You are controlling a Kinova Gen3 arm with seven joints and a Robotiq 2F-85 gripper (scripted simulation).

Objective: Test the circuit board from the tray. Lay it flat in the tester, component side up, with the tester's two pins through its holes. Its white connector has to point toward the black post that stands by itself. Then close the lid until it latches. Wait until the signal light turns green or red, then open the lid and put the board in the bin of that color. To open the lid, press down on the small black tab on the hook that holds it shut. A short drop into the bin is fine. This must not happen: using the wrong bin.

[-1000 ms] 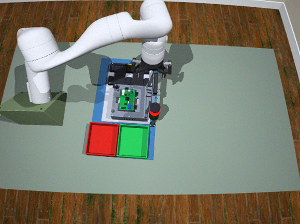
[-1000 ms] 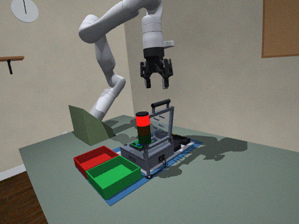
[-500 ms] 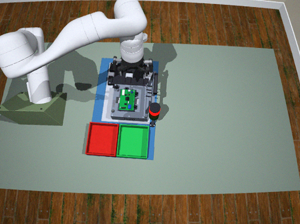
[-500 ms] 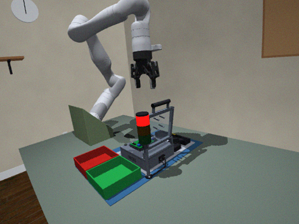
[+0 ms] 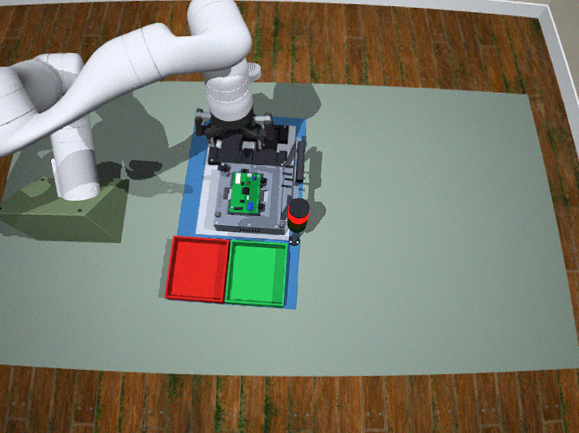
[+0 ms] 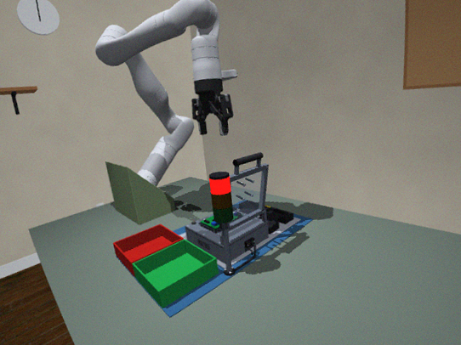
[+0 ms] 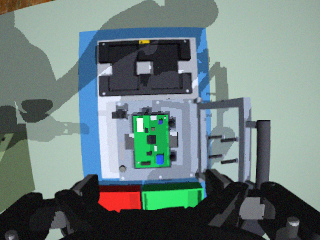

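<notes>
Right now my hand is 260 mm above the green circuit board. Round my hand: nest: 260 mm below; then black latch hook: 240 mm below, 70 mm behind, 50 mm to the left; then clear lid: 150 mm below, 110 mm ahead.
</notes>
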